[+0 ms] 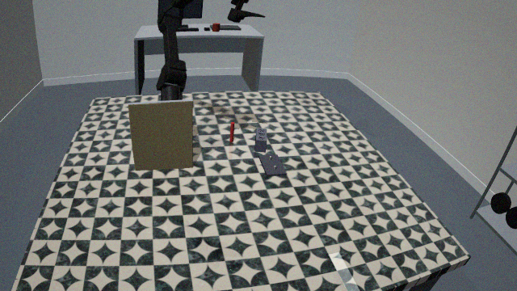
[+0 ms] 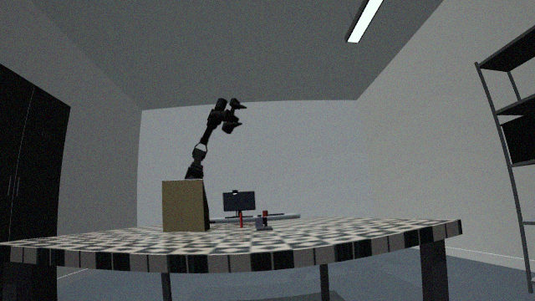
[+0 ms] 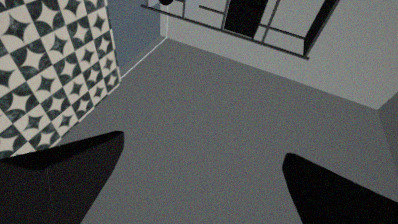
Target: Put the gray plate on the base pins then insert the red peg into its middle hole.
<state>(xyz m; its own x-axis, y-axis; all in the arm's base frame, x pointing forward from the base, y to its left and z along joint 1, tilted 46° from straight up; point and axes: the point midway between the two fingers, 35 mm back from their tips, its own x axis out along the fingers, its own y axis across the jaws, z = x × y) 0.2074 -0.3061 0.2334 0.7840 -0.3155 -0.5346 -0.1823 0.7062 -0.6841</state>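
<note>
The gray plate is 70 mm ahead of my gripper tip, 110 mm to the left of it and 520 mm below it. Also, from my gripper tip: dark base (60 mm ahead, 30 mm to the right, 550 mm below); red peg (30 mm behind, 160 mm to the left, 520 mm below).
</note>
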